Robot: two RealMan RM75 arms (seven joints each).
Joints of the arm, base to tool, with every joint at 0 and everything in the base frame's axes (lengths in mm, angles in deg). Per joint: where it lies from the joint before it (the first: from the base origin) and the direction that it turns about. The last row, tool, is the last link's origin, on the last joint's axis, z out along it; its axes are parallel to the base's.
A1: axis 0 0 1 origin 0 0 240.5
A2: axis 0 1 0 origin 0 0 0
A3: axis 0 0 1 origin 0 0 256
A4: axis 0 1 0 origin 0 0 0
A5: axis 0 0 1 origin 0 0 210
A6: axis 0 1 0 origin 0 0 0
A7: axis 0 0 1 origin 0 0 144
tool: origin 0 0 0
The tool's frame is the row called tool.
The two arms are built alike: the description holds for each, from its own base.
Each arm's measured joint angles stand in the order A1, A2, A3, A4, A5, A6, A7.
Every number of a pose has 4 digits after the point. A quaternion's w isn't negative.
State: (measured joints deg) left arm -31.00 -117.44 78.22 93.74 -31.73 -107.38 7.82; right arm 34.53 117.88 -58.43 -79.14 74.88 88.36 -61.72
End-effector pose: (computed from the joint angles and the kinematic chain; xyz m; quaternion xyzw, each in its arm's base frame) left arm -0.1658 0.3159 0.0426 -0.8299 -0.4926 0.1823 0.1882; right arm 0.0986 0.3663 0.0741 -0.9547 0.1340 0.2314 0.1307
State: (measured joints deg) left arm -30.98 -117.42 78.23 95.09 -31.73 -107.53 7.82; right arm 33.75 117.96 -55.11 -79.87 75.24 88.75 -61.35
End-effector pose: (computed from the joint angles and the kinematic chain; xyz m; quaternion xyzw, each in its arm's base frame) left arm -0.1620 0.3158 0.0450 -0.8336 -0.4856 0.1781 0.1938; right arm 0.1060 0.3672 0.0879 -0.9457 0.1467 0.2476 0.1513
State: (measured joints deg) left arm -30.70 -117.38 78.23 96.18 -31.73 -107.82 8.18; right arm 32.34 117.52 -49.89 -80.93 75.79 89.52 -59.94
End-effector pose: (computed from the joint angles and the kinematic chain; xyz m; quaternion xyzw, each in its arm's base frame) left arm -0.1605 0.3145 0.0472 -0.8366 -0.4796 0.1770 0.1968; right arm 0.1211 0.3669 0.1120 -0.9294 0.1733 0.2690 0.1842
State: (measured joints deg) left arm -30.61 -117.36 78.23 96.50 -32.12 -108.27 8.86; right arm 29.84 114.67 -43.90 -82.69 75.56 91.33 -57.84
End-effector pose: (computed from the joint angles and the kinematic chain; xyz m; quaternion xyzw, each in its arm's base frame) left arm -0.1598 0.3130 0.0474 -0.8406 -0.4740 0.1784 0.1922; right arm 0.1487 0.3613 0.1512 -0.9125 0.2033 0.2674 0.2336
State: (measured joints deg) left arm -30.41 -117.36 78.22 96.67 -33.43 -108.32 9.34; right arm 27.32 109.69 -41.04 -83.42 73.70 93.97 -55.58
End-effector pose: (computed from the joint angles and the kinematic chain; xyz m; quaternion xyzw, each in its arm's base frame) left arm -0.1579 0.3113 0.0462 -0.8461 -0.4696 0.1733 0.1829; right arm 0.1773 0.3521 0.1856 -0.9074 0.2322 0.2261 0.2676
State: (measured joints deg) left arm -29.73 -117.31 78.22 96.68 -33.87 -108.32 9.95; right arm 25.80 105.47 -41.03 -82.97 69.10 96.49 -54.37
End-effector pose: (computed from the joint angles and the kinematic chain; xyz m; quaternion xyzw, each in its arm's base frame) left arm -0.1608 0.3091 0.0459 -0.8471 -0.4696 0.1735 0.1784; right arm 0.2023 0.3454 0.2031 -0.9093 0.2617 0.1590 0.2819
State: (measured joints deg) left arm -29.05 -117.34 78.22 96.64 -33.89 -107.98 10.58; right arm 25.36 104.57 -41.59 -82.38 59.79 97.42 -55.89
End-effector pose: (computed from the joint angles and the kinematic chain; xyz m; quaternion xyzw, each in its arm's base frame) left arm -0.1642 0.3079 0.0456 -0.8473 -0.4695 0.1732 0.1777; right arm 0.2296 0.3433 0.2030 -0.9071 0.2877 0.0747 0.2980
